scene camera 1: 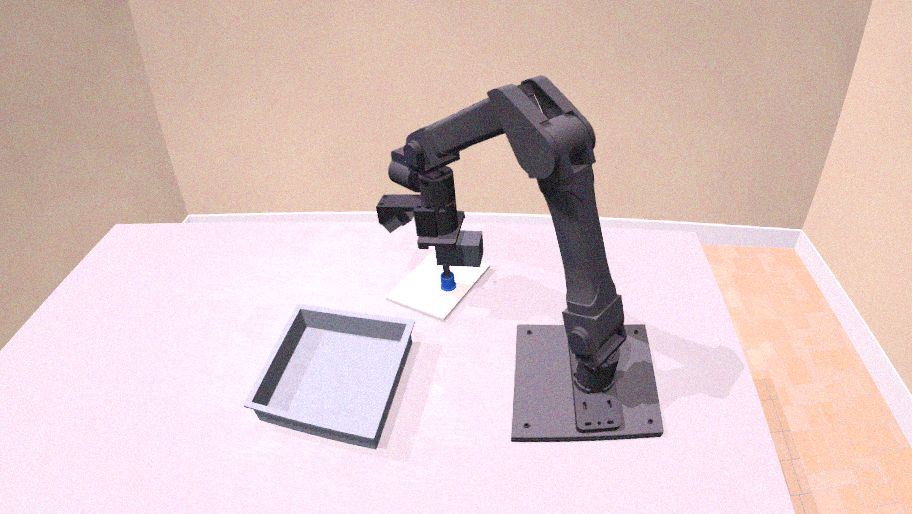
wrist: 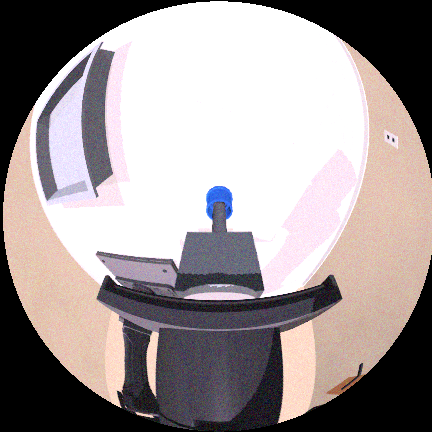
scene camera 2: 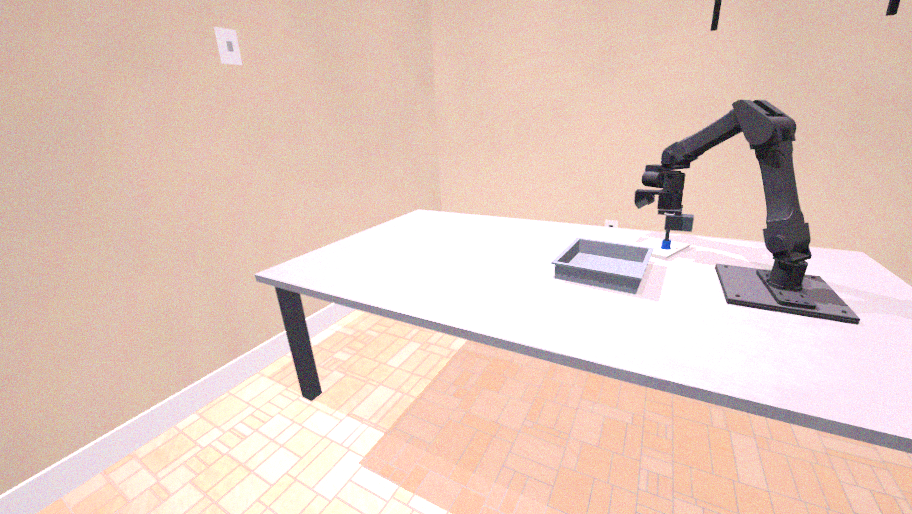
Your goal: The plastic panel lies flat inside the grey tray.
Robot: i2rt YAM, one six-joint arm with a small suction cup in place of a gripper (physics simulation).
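Places are measured from the arm's base along level axes (x left, y back, z up), in millimetres.
Pixels of known places: end effector, tool point: (scene camera 1: 449, 290) (wrist: 218, 192) (scene camera 2: 665, 251); arm's base, origin of the base link: (scene camera 1: 592, 381) (wrist: 144, 285) (scene camera 2: 782, 289).
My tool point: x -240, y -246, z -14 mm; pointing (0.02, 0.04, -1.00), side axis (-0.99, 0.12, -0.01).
Note:
Ahead of a thing's pixels: the offset from my tool point to its middle.
The white plastic panel @(dz +6, dx -18, dy -20 mm) (scene camera 1: 418, 298) (scene camera 2: 676, 249) lies flat on the table, behind and to the right of the grey tray @(dz +24, dx +237, dy -173 mm) (scene camera 1: 352, 319) (scene camera 2: 597, 273) (wrist: 96, 120). The tray is square, open-topped and empty. My blue suction cup (scene camera 1: 448, 284) (scene camera 2: 665, 245) (wrist: 219, 201) points straight down and rests on the panel's top near its middle, with suction on. In the wrist view the panel blends into the white table and its edges do not show.
The arm's dark base plate (scene camera 1: 536, 388) (wrist: 137, 266) is bolted to the table right of the tray. The table edge (scene camera 2: 485, 339) runs along the front, and a wall stands behind the table.

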